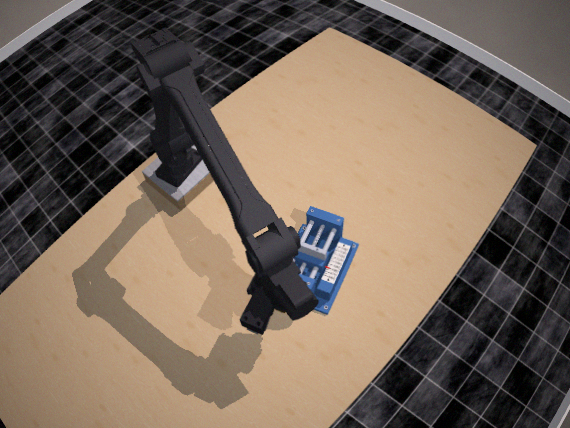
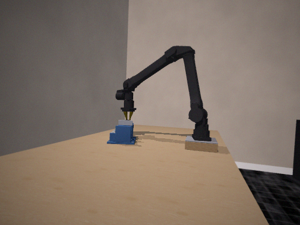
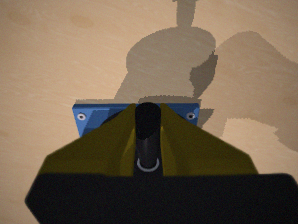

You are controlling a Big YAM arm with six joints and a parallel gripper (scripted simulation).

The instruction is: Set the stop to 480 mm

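My hand is 1 cm to the right of the black handwheel handle. Also, from my hand: sliding stop block (15 cm to the left, 2 cm below); black handwheel (3 cm to the left, 1 cm below).
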